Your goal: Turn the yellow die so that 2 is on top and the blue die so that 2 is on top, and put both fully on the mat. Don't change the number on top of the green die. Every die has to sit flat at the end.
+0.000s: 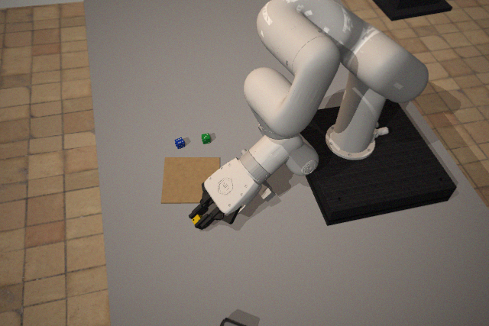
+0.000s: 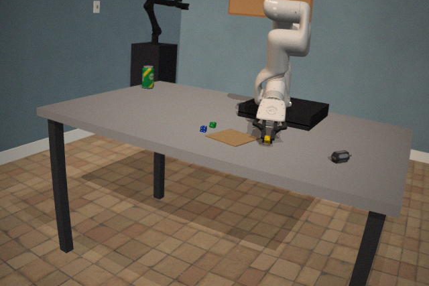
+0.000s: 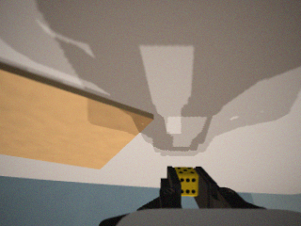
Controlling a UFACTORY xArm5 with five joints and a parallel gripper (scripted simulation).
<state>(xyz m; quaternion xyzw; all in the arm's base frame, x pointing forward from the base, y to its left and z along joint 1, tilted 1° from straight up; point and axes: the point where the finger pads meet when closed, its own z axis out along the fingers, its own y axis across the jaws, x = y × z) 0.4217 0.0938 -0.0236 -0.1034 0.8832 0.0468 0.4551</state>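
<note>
Right now the mat is 130 mm to the right of my hand, 30 mm below it and 10 mm behind it. Round my hand: blue die (250 mm to the right, 30 mm below, 10 mm behind); then green die (250 mm to the right, 80 mm behind, 30 mm below); then yellow die (10 mm below, 10 mm ahead).
</note>
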